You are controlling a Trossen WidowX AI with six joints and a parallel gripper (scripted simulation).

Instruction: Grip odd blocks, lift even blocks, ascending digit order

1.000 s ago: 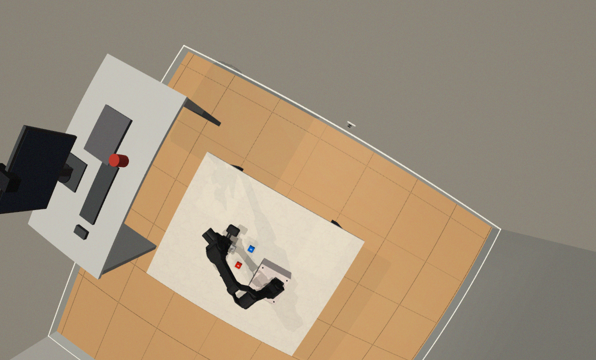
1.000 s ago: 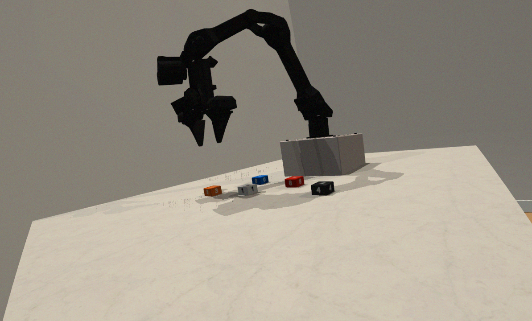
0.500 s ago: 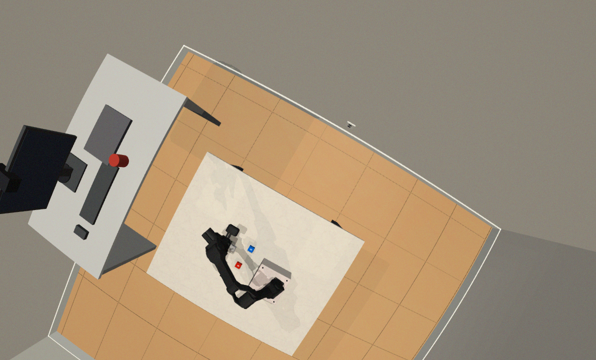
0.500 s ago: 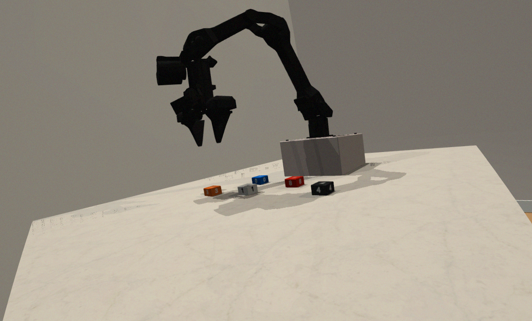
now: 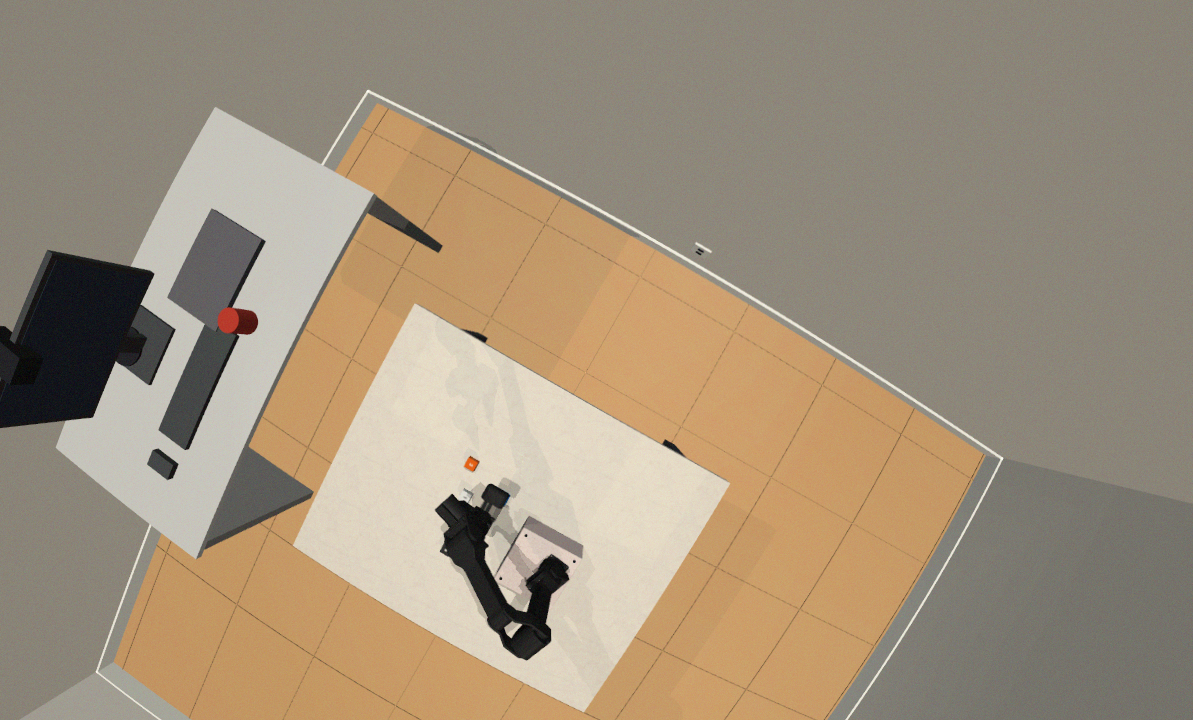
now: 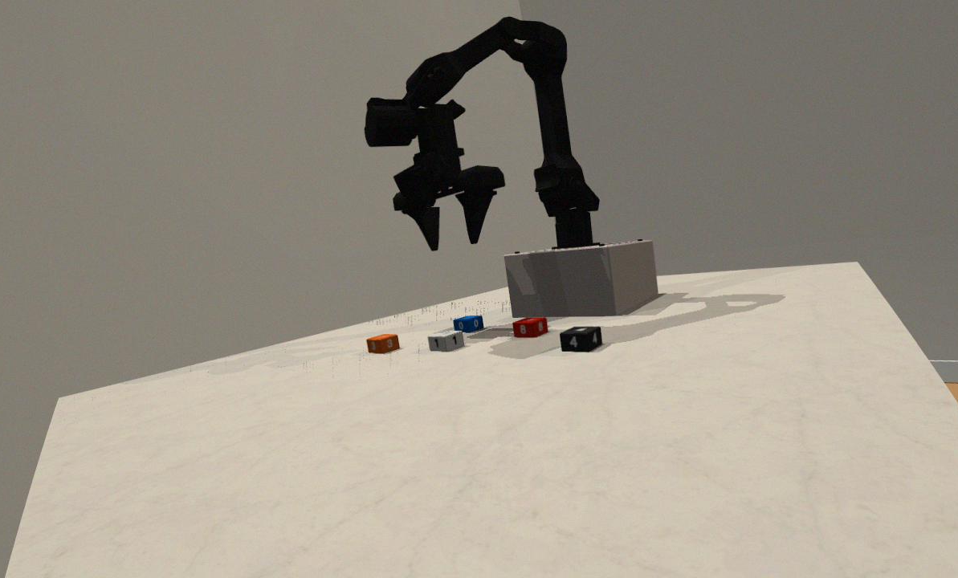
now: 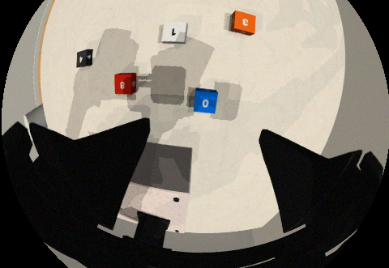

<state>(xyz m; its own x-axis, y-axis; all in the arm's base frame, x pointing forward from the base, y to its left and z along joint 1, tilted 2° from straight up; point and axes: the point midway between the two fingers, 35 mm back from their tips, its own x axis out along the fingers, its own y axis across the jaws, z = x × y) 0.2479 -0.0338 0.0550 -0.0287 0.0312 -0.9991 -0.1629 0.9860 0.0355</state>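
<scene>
My gripper tip is now 10 mm past the blue block, 10 mm to the left of it and 120 mm above it. From my gripper tip the other things lie so: orange block 120 mm ahead, 30 mm to the right, 120 mm below; white block 80 mm ahead, 60 mm to the left, 120 mm below; red block 10 mm behind, 120 mm to the left, 120 mm below.
</scene>
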